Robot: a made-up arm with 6 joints.
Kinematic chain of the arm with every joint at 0, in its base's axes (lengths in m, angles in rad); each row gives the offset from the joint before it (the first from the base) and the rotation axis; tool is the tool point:
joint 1: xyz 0 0 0.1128 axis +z
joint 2: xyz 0 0 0 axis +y
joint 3: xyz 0 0 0.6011 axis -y
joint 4: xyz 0 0 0 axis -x
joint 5: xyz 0.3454 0 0 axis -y
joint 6: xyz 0 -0.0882 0 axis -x
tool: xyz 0 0 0
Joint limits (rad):
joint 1: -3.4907..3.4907
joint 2: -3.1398..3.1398
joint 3: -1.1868..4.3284
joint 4: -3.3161..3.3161
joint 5: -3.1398..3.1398
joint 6: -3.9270..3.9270
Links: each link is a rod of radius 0.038 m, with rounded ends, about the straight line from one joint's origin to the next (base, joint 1, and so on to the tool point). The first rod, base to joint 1, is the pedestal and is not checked.
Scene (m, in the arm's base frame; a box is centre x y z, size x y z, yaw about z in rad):
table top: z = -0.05
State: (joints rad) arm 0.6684 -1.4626 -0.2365 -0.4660 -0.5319 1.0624
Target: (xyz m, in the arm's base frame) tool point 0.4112 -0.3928 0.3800
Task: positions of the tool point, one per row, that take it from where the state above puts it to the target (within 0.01 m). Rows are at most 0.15 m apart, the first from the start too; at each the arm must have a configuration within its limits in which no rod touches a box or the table.
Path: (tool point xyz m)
1: -0.2145 -0.4200 0.4742
2: -0.1060 -0.4806 0.4578
3: 0.0197 -0.5119 0.4401
4: 0.1544 -0.5088 0.4213
5: 0.2884 -0.4690 0.4012
6: 0.4112 -0.3928 0.3800

